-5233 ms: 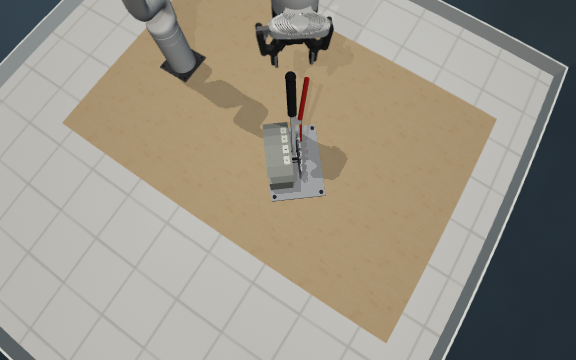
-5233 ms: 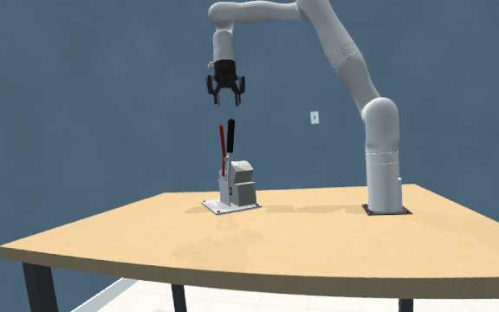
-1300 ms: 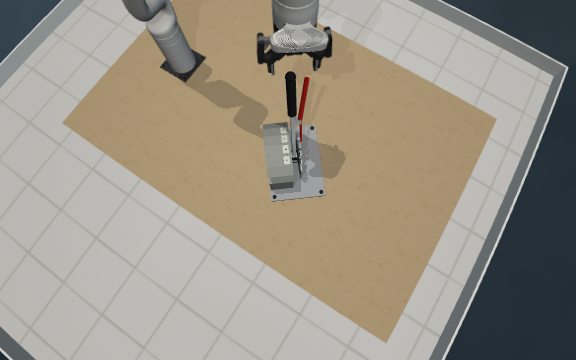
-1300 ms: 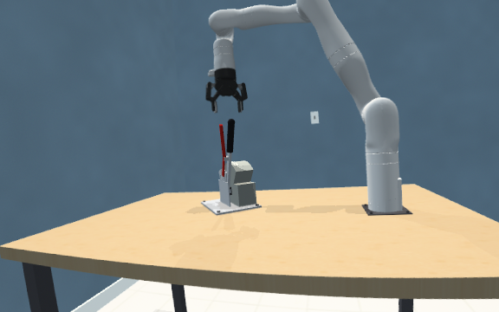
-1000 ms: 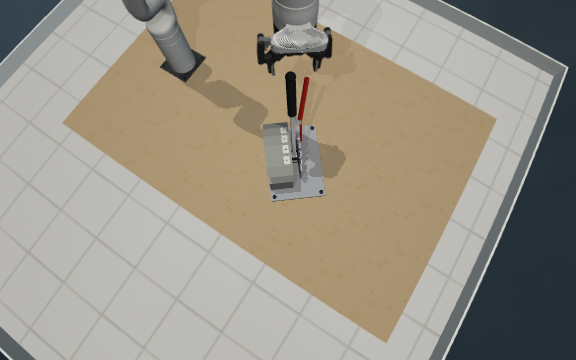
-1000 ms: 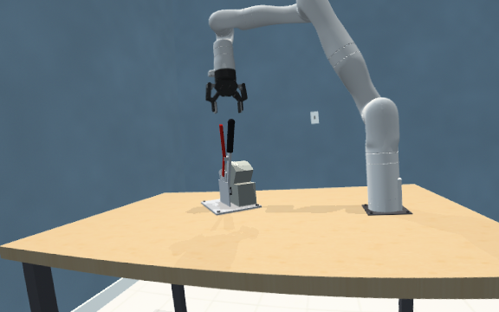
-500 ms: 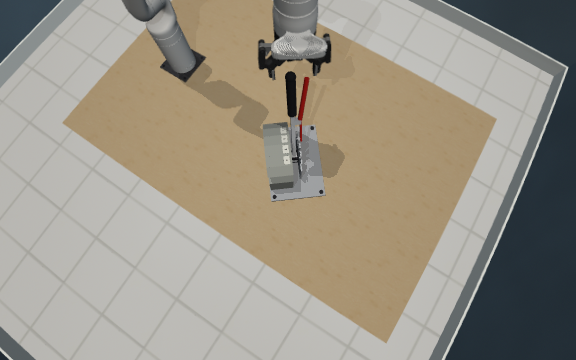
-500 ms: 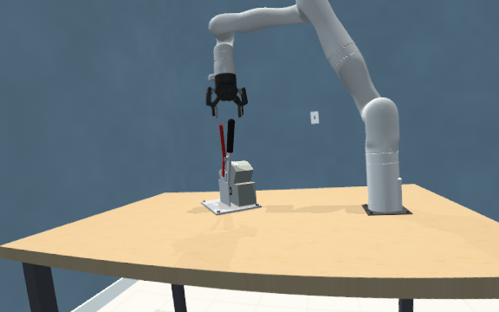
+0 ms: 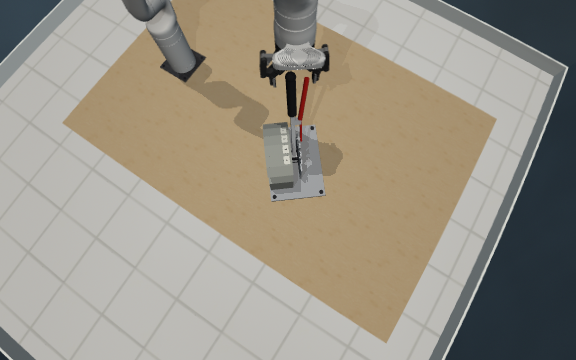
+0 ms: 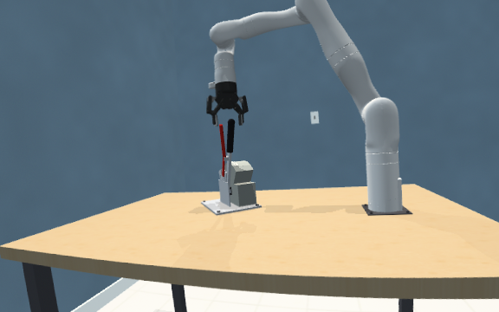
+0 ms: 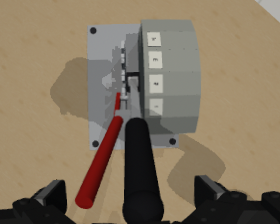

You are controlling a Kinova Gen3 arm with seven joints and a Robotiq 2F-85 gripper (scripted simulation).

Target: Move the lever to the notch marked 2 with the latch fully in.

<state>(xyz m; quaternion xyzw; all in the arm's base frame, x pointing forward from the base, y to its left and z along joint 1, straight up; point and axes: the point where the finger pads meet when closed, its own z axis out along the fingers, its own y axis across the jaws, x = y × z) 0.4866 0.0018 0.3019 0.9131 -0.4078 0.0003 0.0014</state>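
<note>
My gripper is now 4 cm short of the red bar, 2 cm to the left of it and 12 cm above it.
</note>
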